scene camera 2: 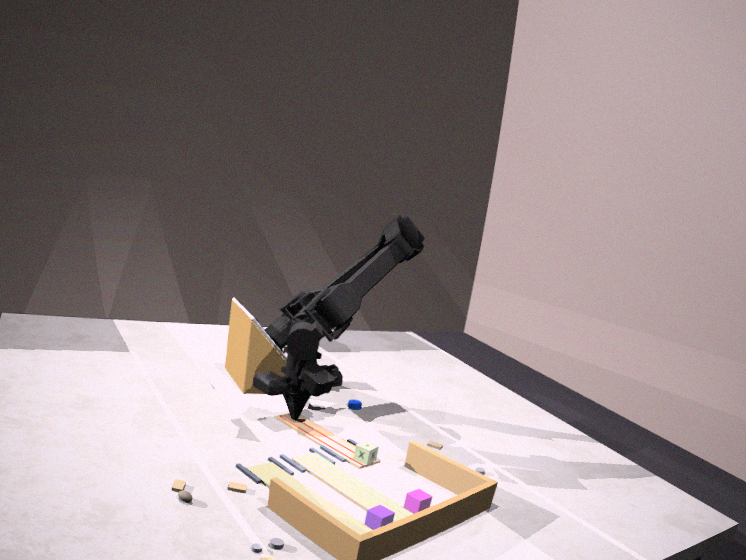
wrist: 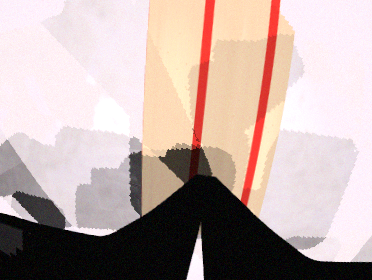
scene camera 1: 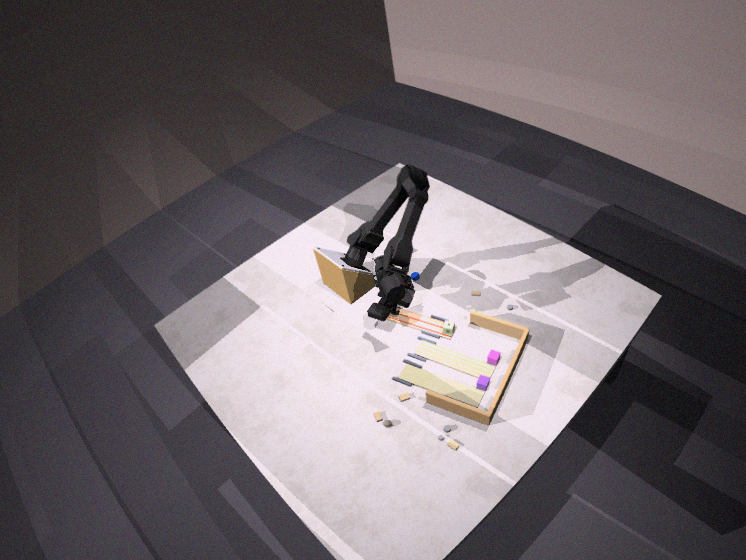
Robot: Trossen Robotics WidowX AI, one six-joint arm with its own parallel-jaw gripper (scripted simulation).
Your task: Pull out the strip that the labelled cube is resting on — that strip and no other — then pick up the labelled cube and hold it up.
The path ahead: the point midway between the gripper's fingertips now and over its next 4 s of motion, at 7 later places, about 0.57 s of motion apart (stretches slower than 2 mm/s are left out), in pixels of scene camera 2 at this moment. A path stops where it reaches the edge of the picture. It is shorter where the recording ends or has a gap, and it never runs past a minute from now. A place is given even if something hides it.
My gripper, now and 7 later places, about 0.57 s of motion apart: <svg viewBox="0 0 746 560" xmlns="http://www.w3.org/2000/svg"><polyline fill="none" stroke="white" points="294,419 297,403 318,411 341,421 363,429 368,440 365,453 360,447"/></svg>
